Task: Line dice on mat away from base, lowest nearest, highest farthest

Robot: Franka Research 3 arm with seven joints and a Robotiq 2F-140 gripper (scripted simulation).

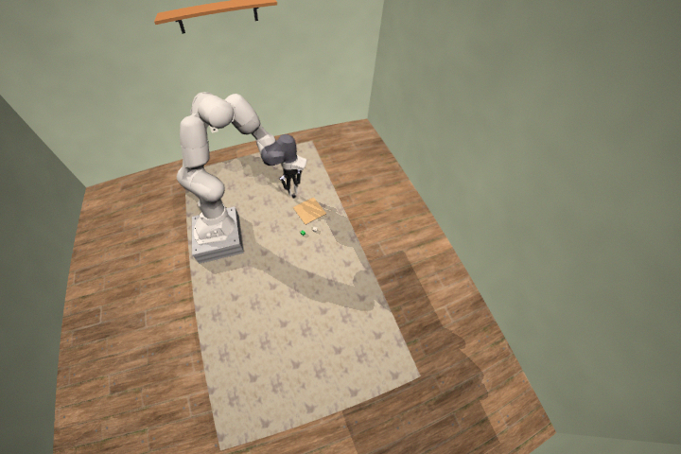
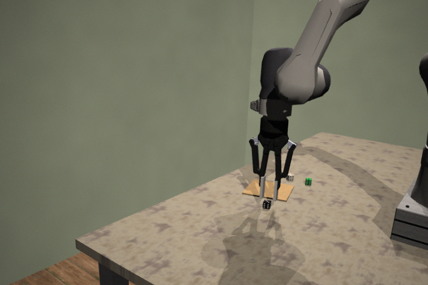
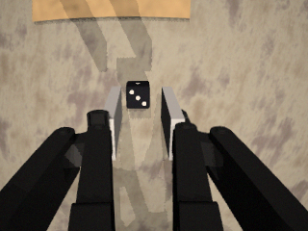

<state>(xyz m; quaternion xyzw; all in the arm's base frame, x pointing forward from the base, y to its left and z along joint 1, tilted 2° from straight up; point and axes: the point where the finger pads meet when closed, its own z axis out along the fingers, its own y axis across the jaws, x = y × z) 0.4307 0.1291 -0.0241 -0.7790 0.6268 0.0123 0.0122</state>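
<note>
My hand is 5 cm above the black die. The rest, counted from my hand: tan mat (13 cm to the right, 6 cm below, 6 cm ahead); then green die (27 cm to the right, 5 cm below, 3 cm behind); then white die (27 cm to the right, 5 cm below, 4 cm ahead).
</note>
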